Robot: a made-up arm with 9 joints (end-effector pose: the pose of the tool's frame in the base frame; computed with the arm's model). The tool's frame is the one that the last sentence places. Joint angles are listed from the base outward.
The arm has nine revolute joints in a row. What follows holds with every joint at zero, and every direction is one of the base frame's.
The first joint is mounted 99 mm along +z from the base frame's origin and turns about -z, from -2.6 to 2.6 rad.
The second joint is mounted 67 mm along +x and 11 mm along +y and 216 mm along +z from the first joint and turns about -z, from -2.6 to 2.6 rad.
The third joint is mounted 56 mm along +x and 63 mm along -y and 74 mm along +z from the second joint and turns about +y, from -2.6 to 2.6 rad.
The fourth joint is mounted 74 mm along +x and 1 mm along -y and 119 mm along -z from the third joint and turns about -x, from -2.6 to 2.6 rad.
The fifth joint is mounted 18 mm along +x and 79 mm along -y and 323 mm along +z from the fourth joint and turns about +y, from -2.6 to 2.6 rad.
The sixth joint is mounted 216 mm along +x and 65 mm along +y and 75 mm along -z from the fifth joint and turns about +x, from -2.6 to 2.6 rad.
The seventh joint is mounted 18 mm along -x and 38 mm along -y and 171 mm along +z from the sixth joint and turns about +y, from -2.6 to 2.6 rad.
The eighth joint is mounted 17 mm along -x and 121 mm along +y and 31 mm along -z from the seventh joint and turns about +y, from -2.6 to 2.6 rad.
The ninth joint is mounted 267 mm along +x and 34 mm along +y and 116 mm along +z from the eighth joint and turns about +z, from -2.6 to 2.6 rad.
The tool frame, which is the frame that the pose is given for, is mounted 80 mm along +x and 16 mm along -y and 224 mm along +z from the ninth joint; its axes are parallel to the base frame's.
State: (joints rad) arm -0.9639 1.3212 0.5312 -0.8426 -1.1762 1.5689 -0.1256 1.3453 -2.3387
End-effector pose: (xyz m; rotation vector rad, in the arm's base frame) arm 0.2572 -0.8273 0.5619 1.0616 1.1732 -1.1164
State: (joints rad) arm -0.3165 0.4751 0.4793 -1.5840 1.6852 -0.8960 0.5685 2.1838 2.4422
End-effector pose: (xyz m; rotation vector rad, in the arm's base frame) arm -0.2830 -0.2503 0.3311 -1.0498 -1.6220 0.0884
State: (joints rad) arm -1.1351 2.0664 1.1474 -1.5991 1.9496 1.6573 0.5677 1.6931 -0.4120
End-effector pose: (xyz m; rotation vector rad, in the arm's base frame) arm 0.0067 -0.2302 0.4314 -1.0692 0.6442 -1.7750
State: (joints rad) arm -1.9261 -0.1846 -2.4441 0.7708 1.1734 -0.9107 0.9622 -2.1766 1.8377
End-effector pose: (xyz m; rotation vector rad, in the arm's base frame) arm -0.5829 -0.2030 0.6298 -1.2438 -2.1413 1.4067
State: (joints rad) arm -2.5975 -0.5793 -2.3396 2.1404 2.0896 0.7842 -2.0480 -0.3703 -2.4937
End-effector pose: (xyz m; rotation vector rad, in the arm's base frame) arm -0.2515 -0.2770 0.7657 1.3001 0.6497 -2.6074
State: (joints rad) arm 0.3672 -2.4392 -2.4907 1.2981 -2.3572 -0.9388 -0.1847 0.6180 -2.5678
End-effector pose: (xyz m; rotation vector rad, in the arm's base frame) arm -0.7122 0.0950 0.4134 -1.2791 -0.5884 0.3145
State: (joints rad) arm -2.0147 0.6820 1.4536 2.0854 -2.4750 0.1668 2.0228 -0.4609 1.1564
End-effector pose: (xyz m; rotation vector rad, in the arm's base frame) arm -0.6824 -0.4290 0.5324 0.7394 -0.3024 -1.5026
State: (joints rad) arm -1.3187 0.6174 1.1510 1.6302 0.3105 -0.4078 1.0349 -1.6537 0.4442
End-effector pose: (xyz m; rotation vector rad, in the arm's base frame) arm -0.5623 0.3771 -0.2550 -1.8952 0.5391 2.2653
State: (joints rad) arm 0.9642 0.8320 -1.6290 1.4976 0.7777 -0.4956 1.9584 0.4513 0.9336
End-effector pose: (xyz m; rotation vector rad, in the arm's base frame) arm -0.1272 -0.2052 0.3237 1.8014 -1.1847 -2.1521
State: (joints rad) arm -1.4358 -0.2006 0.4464 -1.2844 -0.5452 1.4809 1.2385 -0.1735 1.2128
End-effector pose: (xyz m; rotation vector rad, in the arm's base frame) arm 0.7519 0.6849 0.1728 -2.4011 -0.3187 -0.9654
